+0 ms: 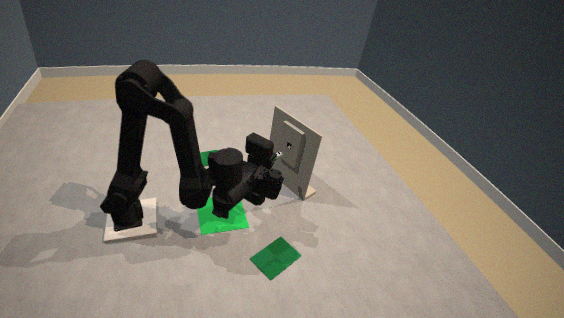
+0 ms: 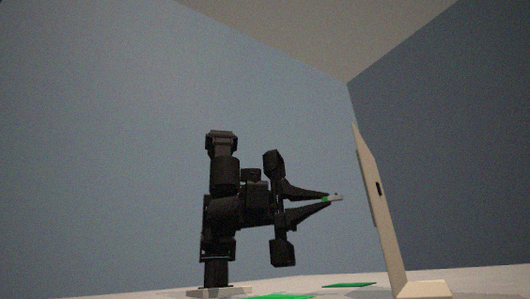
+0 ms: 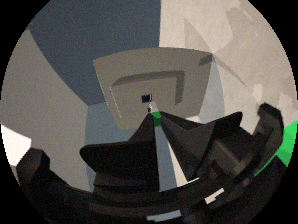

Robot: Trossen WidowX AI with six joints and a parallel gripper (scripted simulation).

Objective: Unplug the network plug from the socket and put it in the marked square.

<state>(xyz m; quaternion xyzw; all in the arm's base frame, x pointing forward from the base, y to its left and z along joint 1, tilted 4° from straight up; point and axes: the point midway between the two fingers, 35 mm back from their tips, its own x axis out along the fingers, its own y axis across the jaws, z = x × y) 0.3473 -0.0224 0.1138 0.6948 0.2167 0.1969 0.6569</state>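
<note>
Now: gripper tip 14 cm past the green marked square, 3 cm to the left of it and 14 cm above it. Round my gripper tip: network plug (1 cm ahead); then upright panel (7 cm ahead, 4 cm to the left, 5 cm below).
</note>
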